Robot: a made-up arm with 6 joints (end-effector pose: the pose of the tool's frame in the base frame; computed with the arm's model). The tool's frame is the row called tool.
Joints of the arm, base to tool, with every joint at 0 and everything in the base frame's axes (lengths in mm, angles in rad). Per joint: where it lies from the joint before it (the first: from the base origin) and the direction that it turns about. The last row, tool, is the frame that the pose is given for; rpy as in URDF.
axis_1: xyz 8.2 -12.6 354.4 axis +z
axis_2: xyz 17.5 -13 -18.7 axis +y
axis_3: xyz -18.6 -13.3 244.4 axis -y
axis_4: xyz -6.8 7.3 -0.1 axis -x
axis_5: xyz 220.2 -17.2 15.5 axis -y
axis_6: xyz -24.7 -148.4 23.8 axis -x
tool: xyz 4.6 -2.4 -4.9 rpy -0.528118 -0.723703 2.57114
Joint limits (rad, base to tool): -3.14..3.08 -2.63..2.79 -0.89..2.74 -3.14..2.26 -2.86..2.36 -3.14..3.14
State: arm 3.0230 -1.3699 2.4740 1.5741 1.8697 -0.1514
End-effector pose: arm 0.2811 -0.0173 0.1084 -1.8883 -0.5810 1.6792
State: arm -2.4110 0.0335 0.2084 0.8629 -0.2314 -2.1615
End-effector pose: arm -0.1838 -0.0641 0.7632 -2.2721 -0.5754 1.2527
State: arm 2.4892 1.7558 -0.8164 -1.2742 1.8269 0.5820
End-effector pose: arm 0.0406 0.0380 0.3417 0.6856 0.3134 -2.6427
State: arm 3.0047 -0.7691 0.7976 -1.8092 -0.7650 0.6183
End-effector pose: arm 0.0001 0.0109 0.7112 -0.5850 0.2440 0.8447
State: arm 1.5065 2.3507 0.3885 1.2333 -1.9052 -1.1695
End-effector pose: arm 0.0712 0.2470 -0.1053 1.1520 1.2665 2.3175
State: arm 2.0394 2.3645 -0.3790 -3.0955 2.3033 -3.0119
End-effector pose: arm -0.1280 -0.0629 0.0848 -1.1105 0.3862 -1.6588
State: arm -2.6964 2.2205 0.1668 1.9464 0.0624 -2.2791
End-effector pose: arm -0.1877 -0.1908 -0.0297 2.0011 -0.1932 -2.5637
